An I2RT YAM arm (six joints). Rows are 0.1 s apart.
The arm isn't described. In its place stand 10 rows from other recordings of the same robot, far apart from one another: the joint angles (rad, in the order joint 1, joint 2, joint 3, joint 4, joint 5, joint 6), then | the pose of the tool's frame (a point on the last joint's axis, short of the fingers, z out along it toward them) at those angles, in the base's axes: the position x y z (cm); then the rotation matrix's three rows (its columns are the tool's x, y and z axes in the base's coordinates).
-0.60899 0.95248 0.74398 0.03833 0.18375 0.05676 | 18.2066 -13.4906 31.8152; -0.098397 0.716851 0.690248; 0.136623 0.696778 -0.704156; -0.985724 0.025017 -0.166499
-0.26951 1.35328 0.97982 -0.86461 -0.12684 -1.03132 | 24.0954 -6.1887 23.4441; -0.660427 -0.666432 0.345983; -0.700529 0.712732 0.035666; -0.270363 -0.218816 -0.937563
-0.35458 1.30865 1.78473 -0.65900 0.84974 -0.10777 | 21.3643 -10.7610 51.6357; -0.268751 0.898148 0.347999; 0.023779 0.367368 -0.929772; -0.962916 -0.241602 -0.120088
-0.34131 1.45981 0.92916 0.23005 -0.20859 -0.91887 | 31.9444 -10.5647 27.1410; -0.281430 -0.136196 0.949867; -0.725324 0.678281 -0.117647; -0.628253 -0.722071 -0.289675
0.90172 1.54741 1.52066 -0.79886 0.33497 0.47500 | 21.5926 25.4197 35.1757; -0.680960 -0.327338 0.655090; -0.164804 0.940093 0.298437; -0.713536 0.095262 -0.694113
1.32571 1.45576 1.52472 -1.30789 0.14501 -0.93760 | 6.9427 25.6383 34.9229; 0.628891 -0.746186 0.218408; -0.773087 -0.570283 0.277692; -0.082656 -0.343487 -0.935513
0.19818 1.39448 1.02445 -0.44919 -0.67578 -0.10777 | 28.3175 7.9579 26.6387; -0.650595 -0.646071 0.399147; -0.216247 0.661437 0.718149; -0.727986 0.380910 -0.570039
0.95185 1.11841 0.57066 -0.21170 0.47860 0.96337 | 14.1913 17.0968 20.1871; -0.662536 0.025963 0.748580; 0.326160 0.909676 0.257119; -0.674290 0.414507 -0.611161
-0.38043 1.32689 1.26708 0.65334 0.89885 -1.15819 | 25.3449 -13.1363 46.8717; -0.555339 0.809968 0.188550; -0.392093 -0.055069 -0.918276; -0.733391 -0.583883 0.348164
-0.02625 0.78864 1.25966 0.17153 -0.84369 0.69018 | 10.3870 2.3879 52.3951; 0.092371 -0.828996 0.551573; 0.420926 0.534522 0.732876; -0.902380 0.164475 0.398320
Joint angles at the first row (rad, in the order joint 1, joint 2, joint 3, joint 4, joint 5, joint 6):
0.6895 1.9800 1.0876 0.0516 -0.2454 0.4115
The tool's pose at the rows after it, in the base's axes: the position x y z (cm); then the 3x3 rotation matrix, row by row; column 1 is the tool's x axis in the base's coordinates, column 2 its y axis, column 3 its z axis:
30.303 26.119 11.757; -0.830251 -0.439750 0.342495; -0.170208 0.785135 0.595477; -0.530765 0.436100 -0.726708
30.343 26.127 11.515; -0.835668 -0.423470 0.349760; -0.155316 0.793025 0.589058; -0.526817 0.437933 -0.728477
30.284 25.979 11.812; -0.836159 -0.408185 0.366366; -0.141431 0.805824 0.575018; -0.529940 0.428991 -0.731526
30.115 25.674 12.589; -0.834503 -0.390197 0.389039; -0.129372 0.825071 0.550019; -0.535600 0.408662 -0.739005
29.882 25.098 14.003; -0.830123 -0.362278 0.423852; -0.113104 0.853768 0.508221; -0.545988 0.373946 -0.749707
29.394 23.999 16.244; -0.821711 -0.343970 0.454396; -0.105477 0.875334 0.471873; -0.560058 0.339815 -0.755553
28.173 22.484 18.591; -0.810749 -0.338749 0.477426; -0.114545 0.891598 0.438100; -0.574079 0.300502 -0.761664
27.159 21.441 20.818; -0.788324 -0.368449 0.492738; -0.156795 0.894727 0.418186; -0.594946 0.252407 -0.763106
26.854 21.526 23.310; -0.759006 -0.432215 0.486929; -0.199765 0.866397 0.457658; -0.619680 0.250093 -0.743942
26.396 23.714 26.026; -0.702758 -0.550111 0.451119; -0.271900 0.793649 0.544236; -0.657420 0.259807 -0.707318
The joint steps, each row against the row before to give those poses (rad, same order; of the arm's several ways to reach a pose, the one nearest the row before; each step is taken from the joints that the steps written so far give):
0.0004 0.0167 0.0069 0.0043 0.0017 0.0101
0.0004 0.0066 -0.0016 0.0083 0.0101 0.0161
0.0000 -0.0121 -0.0036 -0.0077 0.0219 0.0102
-0.0002 -0.0290 -0.0031 -0.0298 0.0343 0.0059
-0.0028 -0.0496 -0.0002 -0.0565 0.0532 0.0048
-0.0104 -0.0815 -0.0052 -0.0804 0.0409 -0.0097
-0.0080 -0.1074 -0.0265 -0.0876 0.0356 -0.0228
-0.0031 -0.0856 -0.0003 -0.0865 0.0232 -0.0539
0.0041 -0.0416 0.0511 -0.0651 -0.0320 -0.0516
0.0509 0.0077 0.1027 -0.0462 -0.0549 -0.0564

